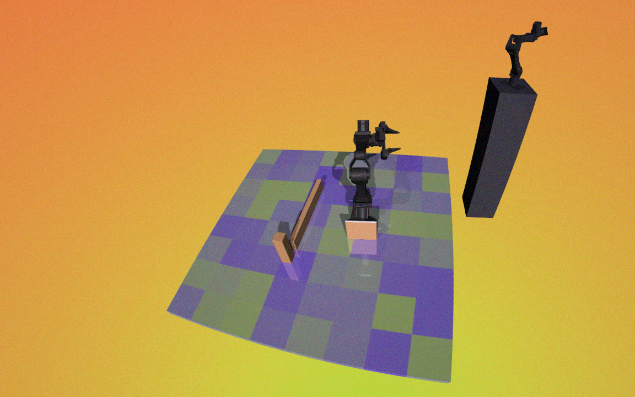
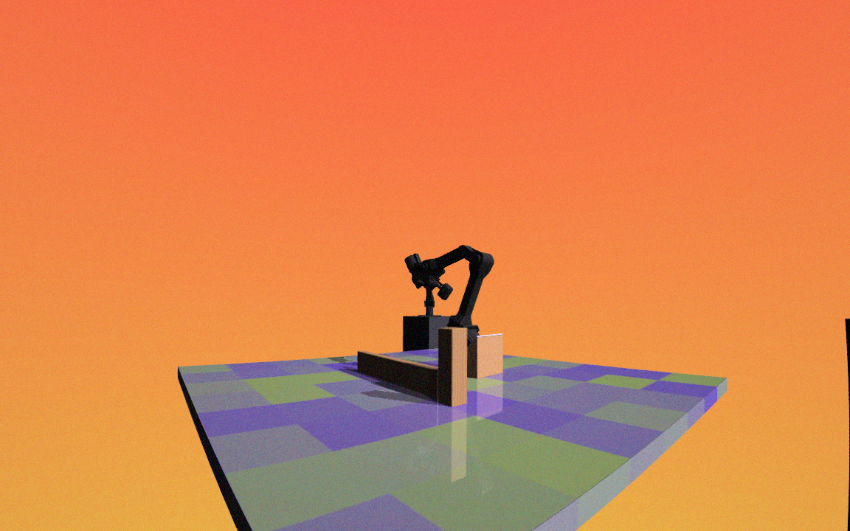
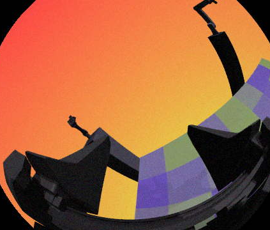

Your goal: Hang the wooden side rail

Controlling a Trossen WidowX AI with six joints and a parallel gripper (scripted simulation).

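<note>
The wooden headboard post is 52 cm ahead of my gripper tip, 52 cm to the left of it and 24 cm below it.
</note>
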